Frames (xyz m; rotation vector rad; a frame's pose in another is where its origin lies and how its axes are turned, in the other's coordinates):
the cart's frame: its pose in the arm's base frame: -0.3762 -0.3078 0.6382 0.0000 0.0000 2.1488
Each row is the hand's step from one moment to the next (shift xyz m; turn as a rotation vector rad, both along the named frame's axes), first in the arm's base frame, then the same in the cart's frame.
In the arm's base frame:
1: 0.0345 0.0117 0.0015 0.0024 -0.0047 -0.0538
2: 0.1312 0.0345 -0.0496 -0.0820 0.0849 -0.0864
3: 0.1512 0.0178 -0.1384 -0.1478 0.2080 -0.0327
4: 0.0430 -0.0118 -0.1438 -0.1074 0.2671 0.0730
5: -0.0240 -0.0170 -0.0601 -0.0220 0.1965 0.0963
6: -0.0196 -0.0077 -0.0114 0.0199 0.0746 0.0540
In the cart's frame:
1: -0.0090 -0.0353 0.0015 -0.0052 0.0006 -0.0538
2: -0.0428 -0.1287 -0.0496 0.1159 0.0223 -0.0864
3: -0.0677 -0.1364 -0.1384 0.2550 0.0101 -0.0327
4: -0.0334 -0.0296 -0.1438 0.2824 -0.0560 0.0730
5: -0.0011 0.0294 -0.0601 0.1766 -0.0889 0.0963
6: 0.0043 0.0206 -0.0114 0.0516 -0.0574 0.0540

